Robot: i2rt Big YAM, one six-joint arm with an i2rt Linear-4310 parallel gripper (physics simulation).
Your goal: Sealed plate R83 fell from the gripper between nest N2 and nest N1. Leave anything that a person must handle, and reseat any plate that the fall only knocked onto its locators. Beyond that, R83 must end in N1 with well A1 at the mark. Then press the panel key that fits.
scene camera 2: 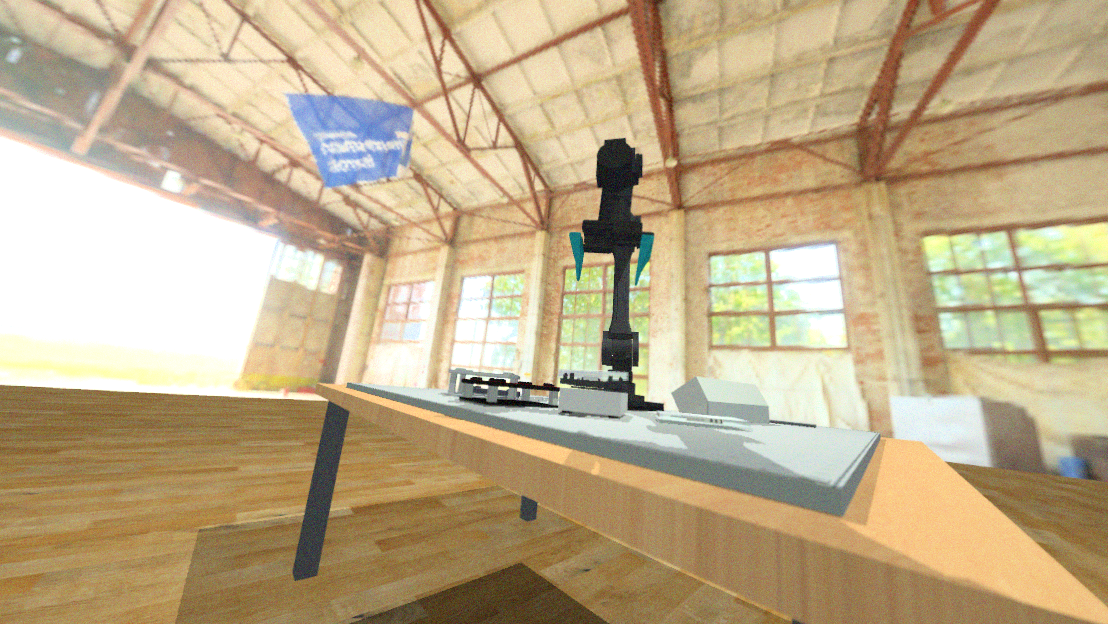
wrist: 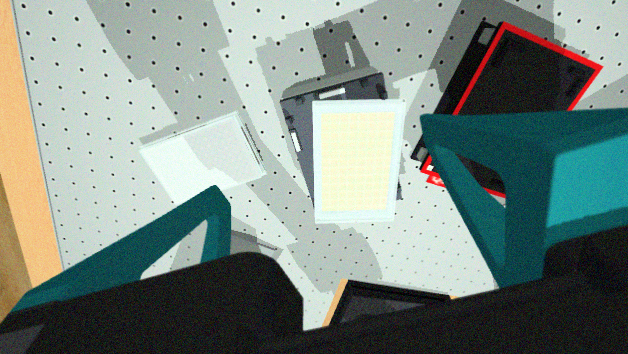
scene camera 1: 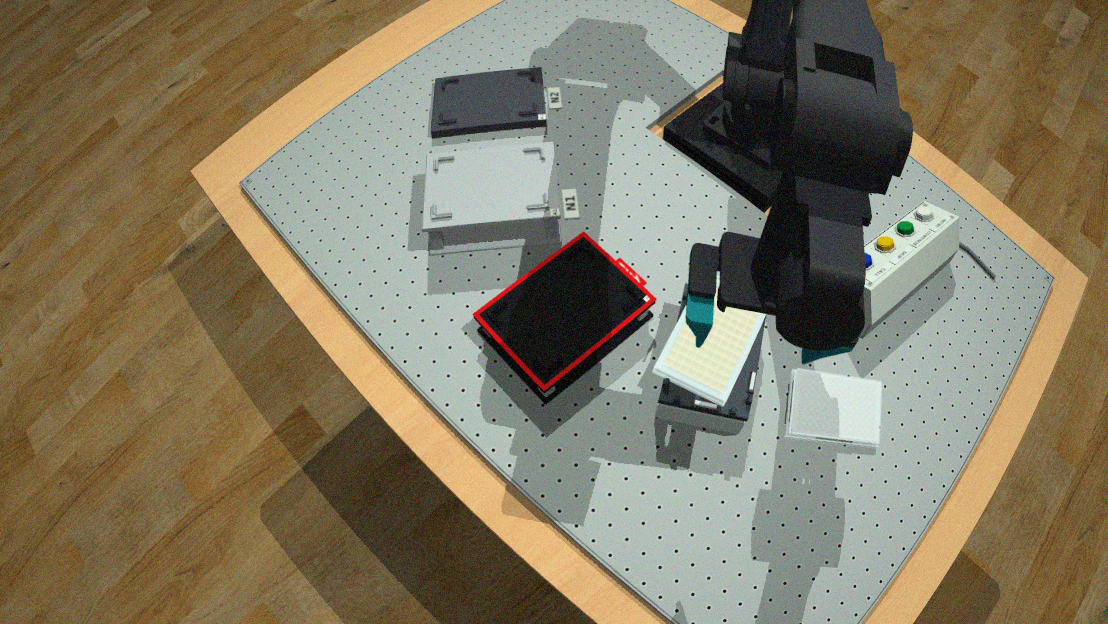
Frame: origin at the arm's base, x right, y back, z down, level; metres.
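Seen in the pictures: gripper, fingertip midpoint: [scene camera 2: 606,281] [wrist: 316,164] [scene camera 1: 752,349]; arm's base at its link origin: [scene camera 1: 750,136].
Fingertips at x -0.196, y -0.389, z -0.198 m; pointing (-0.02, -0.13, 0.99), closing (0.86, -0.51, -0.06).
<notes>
Offsets run from my fingertips to a thing's top centre. "spot": to the spot under its first point. Level surfaces: height alone.
A plate with pale yellow wells @(dx +0.058, dy +0.066, dz +0.138 m) [scene camera 1: 713,352] [wrist: 357,160] sits askew on a dark nest @(spot: dx +0.048, dy -0.016, dz +0.185 m) [scene camera 1: 673,410] [wrist: 296,119], turned against its locators. A whitish, translucent plate-like piece @(dx -0.109, dy +0.119, dz +0.205 m) [scene camera 1: 852,410] [wrist: 220,145] lies flat on the table. I cannot read which is R83, nor find a well A1 mark. Raised white nest N1 @(dx +0.387, dy +0.068, dz +0.153 m) [scene camera 1: 488,182] and low dark nest N2 @(dx +0.533, dy +0.208, dz +0.196 m) [scene camera 1: 488,102] hold no plate. My gripper [scene camera 1: 753,352] [scene camera 2: 607,281] [wrist: 316,164] is open and empty, above the yellow-well plate. The key panel @(dx -0.083, dy +0.344, dz +0.135 m) [scene camera 1: 903,267] [scene camera 2: 736,403] has blue, yellow, green and white keys; the arm partly covers it.
A black, red-framed station @(dx +0.213, dy +0.003, dz +0.173 m) [scene camera 1: 566,310] [wrist: 530,82] stands between N1 and the yellow-well plate. The arm base [scene camera 1: 713,147] is at the back of the perforated tabletop @(dz +0.219 m) [scene camera 1: 348,255]. The table has a wooden edge [scene camera 1: 403,457] [wrist: 37,210]. A cable @(spot: dx -0.198, dy +0.476, dz +0.212 m) [scene camera 1: 978,259] runs beside the panel.
</notes>
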